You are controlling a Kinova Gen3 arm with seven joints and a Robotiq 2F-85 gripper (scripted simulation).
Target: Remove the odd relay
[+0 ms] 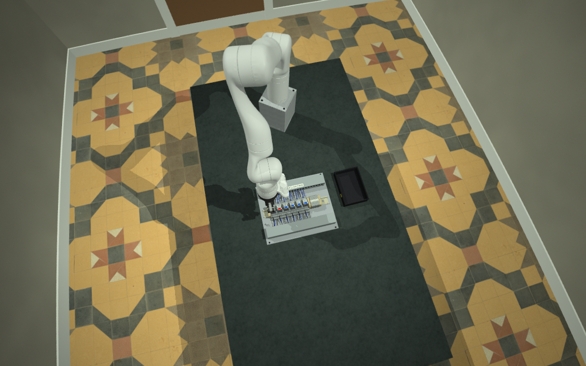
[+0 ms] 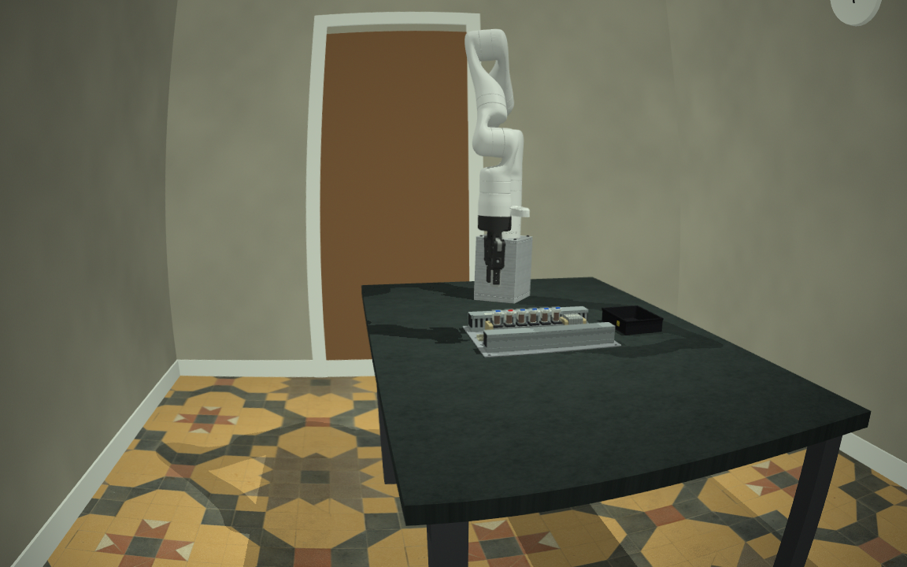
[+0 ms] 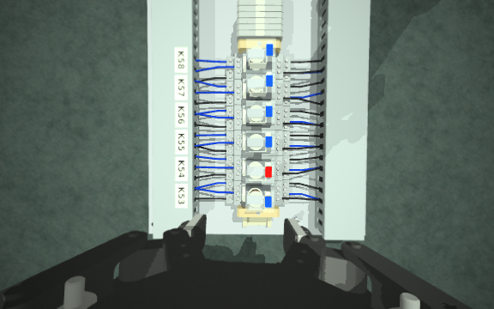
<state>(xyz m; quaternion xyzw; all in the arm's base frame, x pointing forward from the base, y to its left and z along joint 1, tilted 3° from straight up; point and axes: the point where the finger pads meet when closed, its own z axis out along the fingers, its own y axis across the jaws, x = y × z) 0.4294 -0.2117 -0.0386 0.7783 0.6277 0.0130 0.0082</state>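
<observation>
Right now my hand is 9 cm above the clear relay, 3 cm to the right of it and 2 cm short of it. Round my hand: panel 14 cm below, 11 cm to the left, 3 cm ahead; black parts tray 37 cm to the left, 12 cm below, 4 cm ahead.
</observation>
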